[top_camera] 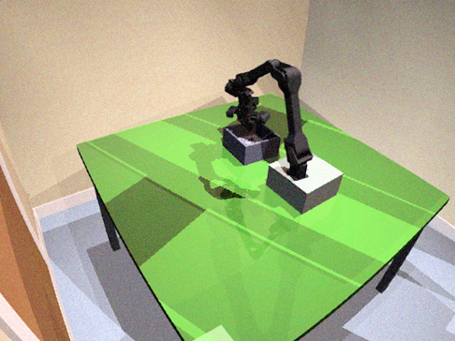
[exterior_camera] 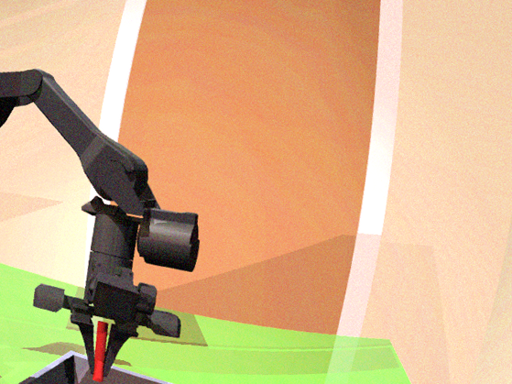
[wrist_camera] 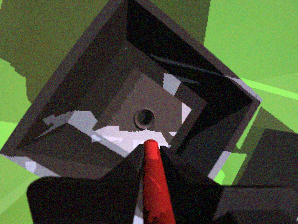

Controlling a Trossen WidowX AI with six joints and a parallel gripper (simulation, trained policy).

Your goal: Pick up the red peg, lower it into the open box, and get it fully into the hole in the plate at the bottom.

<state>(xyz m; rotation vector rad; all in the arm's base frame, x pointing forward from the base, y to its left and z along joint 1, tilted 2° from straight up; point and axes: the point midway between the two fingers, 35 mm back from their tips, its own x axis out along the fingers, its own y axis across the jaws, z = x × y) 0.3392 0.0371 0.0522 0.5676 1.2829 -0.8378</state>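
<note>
Now: gripper tip 10 mm to the right of the red peg and 30 mm below it. Round my gripper tip: grey box: 10 mm ahead, 20 mm to the right, 90 mm below; then pale plate: 10 mm ahead, 20 mm to the right, 70 mm below.
</note>
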